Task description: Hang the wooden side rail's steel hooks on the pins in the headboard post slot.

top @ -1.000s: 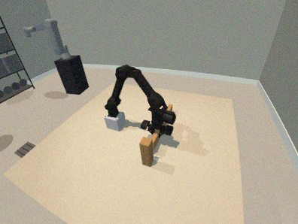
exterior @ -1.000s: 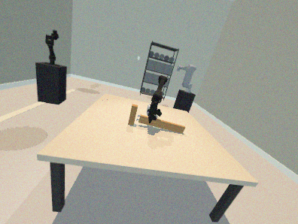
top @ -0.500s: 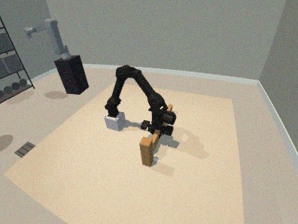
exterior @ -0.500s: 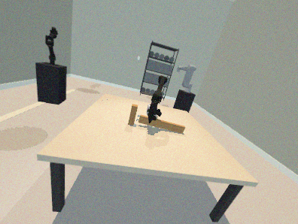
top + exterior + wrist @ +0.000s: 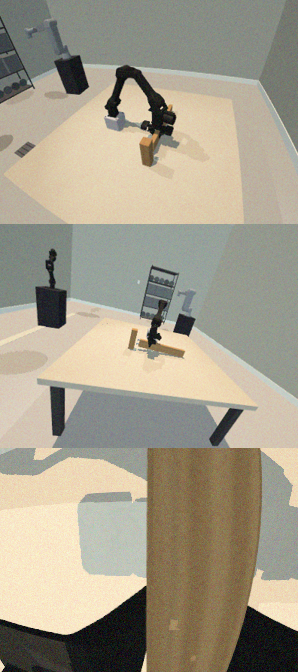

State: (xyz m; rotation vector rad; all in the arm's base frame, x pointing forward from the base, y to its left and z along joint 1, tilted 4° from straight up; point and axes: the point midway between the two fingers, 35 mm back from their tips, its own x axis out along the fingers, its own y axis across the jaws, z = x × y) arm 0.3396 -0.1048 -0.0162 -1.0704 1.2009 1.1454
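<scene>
The wooden headboard post is 160 mm to the right of my gripper tip, 40 mm above it and 20 mm behind it.
</scene>
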